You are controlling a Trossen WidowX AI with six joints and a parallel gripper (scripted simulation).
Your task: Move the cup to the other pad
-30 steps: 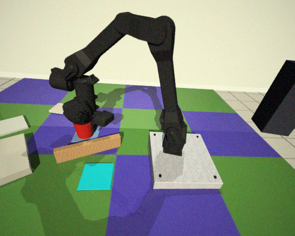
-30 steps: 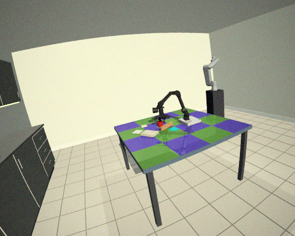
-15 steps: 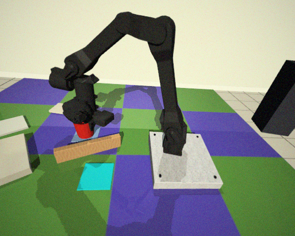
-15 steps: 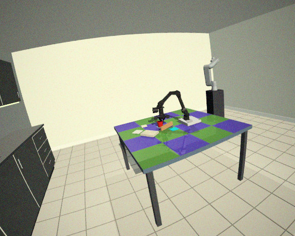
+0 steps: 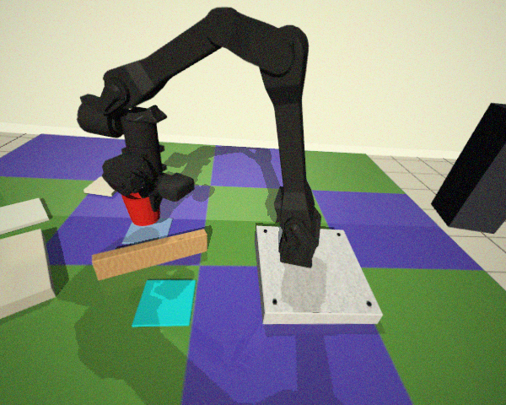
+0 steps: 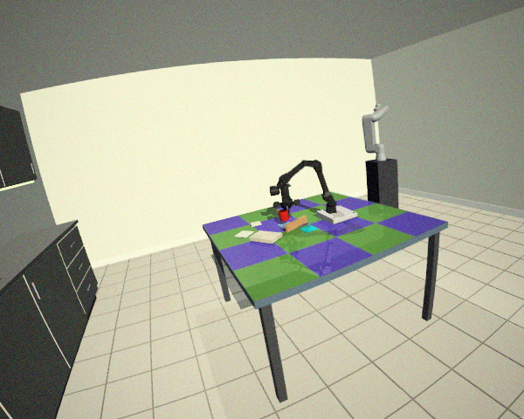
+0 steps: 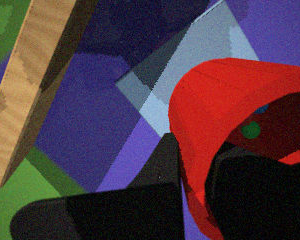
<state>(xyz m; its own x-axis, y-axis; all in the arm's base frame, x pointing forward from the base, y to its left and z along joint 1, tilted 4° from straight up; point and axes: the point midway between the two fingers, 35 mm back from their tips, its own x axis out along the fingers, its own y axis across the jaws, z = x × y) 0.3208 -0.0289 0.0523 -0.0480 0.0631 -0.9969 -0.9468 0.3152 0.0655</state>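
My gripper tip is now 40 mm short of the green marble, 30 mm to the left of it and 20 mm above it. Also, from my gripper tip: red cup: 30 mm ahead, 10 mm to the right; then blue marble: 50 mm ahead, 20 mm below, 10 mm to the right; then pale blue pad: 80 mm below, 30 mm ahead, 10 mm to the right.
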